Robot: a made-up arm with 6 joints. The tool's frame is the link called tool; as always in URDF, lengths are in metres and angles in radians. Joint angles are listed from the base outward. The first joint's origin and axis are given. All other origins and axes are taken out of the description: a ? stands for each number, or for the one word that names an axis. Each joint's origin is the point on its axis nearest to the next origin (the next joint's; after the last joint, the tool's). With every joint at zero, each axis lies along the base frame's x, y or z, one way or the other. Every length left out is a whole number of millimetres.
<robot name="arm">
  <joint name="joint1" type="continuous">
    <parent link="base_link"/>
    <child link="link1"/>
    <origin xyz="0 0 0.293"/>
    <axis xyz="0 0 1"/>
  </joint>
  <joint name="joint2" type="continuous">
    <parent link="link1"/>
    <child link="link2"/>
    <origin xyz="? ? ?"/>
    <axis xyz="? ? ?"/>
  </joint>
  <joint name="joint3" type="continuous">
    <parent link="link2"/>
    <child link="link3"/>
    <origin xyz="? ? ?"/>
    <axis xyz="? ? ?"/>
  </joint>
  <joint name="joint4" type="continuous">
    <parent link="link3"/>
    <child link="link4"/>
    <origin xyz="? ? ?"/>
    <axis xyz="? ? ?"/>
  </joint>
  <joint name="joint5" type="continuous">
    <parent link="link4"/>
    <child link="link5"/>
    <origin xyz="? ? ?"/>
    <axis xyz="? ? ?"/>
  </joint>
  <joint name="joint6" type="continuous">
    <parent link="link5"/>
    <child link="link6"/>
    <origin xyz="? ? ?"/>
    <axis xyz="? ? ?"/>
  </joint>
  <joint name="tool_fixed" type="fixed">
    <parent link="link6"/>
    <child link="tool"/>
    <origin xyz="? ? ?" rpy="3.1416 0 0"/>
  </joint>
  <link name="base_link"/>
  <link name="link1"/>
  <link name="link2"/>
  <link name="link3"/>
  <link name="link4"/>
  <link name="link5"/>
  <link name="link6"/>
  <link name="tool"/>
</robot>
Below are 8 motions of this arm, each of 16 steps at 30 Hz.
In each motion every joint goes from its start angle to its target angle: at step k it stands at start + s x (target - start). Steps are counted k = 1, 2, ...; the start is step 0. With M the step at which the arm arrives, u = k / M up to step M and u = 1 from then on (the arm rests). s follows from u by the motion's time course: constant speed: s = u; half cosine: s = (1 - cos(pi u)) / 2; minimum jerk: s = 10 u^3 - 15 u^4 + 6 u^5.
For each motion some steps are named. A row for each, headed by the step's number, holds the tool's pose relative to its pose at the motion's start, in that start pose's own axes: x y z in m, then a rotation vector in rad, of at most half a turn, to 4 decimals.
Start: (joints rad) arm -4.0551 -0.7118 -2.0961 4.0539 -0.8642 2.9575
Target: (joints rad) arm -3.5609 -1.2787 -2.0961 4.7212 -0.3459 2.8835
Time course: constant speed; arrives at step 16
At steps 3, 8, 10, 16:
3: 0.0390 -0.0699 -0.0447 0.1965 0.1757 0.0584
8: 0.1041 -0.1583 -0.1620 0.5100 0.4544 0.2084
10: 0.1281 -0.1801 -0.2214 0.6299 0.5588 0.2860
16: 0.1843 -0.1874 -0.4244 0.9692 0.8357 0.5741

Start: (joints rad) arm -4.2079 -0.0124 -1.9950 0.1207 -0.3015 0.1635
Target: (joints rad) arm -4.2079 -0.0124 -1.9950 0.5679 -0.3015 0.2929
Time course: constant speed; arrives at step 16
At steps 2, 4, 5, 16:
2: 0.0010 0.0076 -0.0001 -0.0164 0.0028 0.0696
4: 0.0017 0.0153 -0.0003 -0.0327 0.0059 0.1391
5: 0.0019 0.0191 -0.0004 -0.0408 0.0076 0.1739
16: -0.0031 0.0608 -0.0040 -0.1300 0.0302 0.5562

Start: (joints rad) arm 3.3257 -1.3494 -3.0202 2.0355 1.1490 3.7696
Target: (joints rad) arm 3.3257 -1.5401 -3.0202 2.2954 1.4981 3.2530
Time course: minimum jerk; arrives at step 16
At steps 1, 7, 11, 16:
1: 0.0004 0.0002 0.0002 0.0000 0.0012 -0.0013
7: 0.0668 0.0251 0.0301 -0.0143 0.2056 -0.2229
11: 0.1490 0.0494 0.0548 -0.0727 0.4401 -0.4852
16: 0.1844 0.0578 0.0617 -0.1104 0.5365 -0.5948

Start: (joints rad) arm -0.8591 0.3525 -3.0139 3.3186 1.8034 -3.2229
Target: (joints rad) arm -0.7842 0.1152 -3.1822 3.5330 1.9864 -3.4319
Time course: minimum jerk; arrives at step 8
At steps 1, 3, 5, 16:
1: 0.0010 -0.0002 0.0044 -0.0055 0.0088 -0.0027
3: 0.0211 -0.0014 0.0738 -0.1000 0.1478 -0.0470
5: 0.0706 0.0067 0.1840 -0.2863 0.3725 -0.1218
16: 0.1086 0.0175 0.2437 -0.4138 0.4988 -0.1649

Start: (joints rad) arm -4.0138 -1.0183 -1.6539 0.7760 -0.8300 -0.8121
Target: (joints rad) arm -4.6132 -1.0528 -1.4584 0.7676 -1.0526 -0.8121
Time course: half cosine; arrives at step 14
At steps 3, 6, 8, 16:
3: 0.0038 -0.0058 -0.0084 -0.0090 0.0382 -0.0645
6: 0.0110 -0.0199 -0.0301 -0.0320 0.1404 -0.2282
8: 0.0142 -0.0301 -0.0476 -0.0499 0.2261 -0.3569
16: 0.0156 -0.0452 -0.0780 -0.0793 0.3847 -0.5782

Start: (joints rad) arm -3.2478 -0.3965 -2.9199 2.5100 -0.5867 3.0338
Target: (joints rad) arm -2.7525 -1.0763 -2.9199 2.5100 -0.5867 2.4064
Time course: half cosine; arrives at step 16
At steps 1, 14, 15, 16:
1: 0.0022 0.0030 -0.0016 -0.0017 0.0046 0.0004
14: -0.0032 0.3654 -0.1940 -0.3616 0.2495 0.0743
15: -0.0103 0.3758 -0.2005 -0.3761 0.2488 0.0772
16: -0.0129 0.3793 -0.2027 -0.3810 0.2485 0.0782

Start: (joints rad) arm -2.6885 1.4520 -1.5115 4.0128 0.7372 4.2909
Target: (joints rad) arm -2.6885 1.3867 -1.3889 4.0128 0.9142 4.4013
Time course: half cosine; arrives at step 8
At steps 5, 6, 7, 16:
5: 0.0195 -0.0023 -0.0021 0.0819 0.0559 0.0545
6: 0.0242 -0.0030 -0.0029 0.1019 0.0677 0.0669
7: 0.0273 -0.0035 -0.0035 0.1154 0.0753 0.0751
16: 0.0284 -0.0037 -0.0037 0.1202 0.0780 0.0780

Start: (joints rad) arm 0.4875 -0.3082 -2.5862 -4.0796 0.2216 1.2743
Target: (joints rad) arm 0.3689 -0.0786 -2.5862 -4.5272 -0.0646 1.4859
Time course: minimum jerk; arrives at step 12
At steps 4, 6, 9, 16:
4: 0.0275 -0.0237 -0.0065 0.0730 0.0811 -0.0645
6: 0.0602 -0.0564 -0.0188 0.1763 0.1796 -0.1586
9: 0.0950 -0.0994 -0.0398 0.3174 0.2882 -0.2973
16: 0.1024 -0.1099 -0.0458 0.3534 0.3115 -0.3355

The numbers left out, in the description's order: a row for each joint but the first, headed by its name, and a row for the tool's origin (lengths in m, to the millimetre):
joint2: xyz 0 0 0, axis 0 1 0
joint3: xyz 0.04 0 0.211, axis 0 1 0
joint4: xyz 0.094 0 -0.416, axis 0 0 -1
joint5: xyz 0 0 0, axis 0 1 0
joint6: xyz 0.103 0 -0.132, axis 0 0 -1
tool: xyz 0 0 0

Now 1 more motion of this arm.
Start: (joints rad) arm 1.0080 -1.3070 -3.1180 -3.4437 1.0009 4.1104
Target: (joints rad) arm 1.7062 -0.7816 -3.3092 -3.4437 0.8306 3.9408
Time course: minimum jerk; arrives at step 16
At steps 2, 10, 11, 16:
2: 0.0030 0.0079 -0.0060 -0.0133 -0.0002 -0.0083
10: 0.1464 0.2415 -0.3464 -0.6219 0.0039 -0.3026
11: 0.1630 0.2543 -0.3990 -0.7061 0.0066 -0.3304
16: 0.1898 0.2662 -0.4993 -0.8663 0.0133 -0.3746

